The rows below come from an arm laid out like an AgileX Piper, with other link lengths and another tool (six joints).
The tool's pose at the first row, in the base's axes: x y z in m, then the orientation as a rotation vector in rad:
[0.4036 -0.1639 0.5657 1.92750 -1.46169 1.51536]
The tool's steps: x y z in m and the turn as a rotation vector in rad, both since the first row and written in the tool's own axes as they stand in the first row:
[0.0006 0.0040 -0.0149 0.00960 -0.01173 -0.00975]
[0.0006 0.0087 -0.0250 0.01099 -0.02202 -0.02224]
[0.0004 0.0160 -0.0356 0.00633 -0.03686 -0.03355]
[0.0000 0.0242 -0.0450 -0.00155 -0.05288 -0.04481]
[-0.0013 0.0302 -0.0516 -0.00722 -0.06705 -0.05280]
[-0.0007 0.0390 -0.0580 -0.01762 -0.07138 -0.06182]
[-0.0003 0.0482 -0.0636 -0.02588 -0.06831 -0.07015]
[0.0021 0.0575 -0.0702 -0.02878 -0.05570 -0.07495]
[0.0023 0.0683 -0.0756 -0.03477 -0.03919 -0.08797]
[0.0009 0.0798 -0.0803 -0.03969 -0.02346 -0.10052]
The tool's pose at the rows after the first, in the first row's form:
[0.3919 -0.1552 0.5709 1.94939 -1.45034 1.51208]
[0.3824 -0.1500 0.5734 1.96623 -1.43905 1.50027]
[0.3705 -0.1455 0.5751 1.98364 -1.43387 1.47930]
[0.3585 -0.1421 0.5758 2.00017 -1.43068 1.45410]
[0.3499 -0.1393 0.5753 2.01456 -1.42945 1.43388]
[0.3390 -0.1389 0.5754 2.01648 -1.42541 1.41614]
[0.3283 -0.1392 0.5749 2.01186 -1.41830 1.40668]
[0.3167 -0.1398 0.5764 1.99937 -1.40916 1.41152]
[0.3048 -0.1408 0.5751 1.98441 -1.39029 1.41262]
[0.2927 -0.1418 0.5719 1.97064 -1.37182 1.41423]

